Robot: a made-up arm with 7 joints.
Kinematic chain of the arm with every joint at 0, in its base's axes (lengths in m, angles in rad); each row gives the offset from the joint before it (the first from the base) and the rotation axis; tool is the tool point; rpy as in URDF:
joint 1: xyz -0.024 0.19 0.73 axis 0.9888 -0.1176 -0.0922
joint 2: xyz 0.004 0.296 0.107 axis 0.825 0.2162 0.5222
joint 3: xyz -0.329 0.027 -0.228 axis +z
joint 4: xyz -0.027 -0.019 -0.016 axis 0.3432 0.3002 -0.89
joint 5: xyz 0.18 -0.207 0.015 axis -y
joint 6: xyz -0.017 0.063 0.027 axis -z
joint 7: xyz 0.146 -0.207 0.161 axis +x
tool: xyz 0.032 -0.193 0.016 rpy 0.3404 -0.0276 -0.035
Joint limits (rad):
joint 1: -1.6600..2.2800
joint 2: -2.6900..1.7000
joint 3: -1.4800..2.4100
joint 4: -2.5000..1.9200
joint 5: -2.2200..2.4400
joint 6: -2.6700..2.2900
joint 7: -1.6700..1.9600
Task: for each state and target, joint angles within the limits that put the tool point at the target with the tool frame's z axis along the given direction. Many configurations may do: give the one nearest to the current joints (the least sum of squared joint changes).
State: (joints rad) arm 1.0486 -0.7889 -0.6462 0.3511 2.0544 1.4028 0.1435
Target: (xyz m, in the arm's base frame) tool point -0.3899 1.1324 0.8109 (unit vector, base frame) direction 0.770 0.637 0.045
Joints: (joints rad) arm 1.0757 -0.6083 -1.2060 1.2122 1.9295 0.9028 0.2994
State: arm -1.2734 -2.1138 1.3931 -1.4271 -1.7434 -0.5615 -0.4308
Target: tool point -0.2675 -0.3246 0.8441 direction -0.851 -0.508 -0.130
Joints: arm -0.8037 -2.6900 1.2481 -2.0554 -2.2200 -0.7608 -1.0708
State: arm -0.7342 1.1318 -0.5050 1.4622 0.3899 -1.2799 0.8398
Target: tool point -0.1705 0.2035 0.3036 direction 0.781 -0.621 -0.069
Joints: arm -0.4641 1.4528 -0.2223 1.4847 0.7044 -1.9306 0.4827
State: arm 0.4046 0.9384 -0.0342 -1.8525 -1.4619 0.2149 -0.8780
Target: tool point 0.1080 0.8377 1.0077 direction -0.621 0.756 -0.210
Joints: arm 0.2558 0.5798 -0.3365 -1.5518 -1.7710 0.2129 -1.5444
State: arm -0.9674 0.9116 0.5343 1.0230 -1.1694 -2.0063 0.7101
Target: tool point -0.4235 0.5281 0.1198 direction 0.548 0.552 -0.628
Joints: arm -1.4142 1.2505 0.8926 0.6496 -0.9283 -2.0745 -0.0565
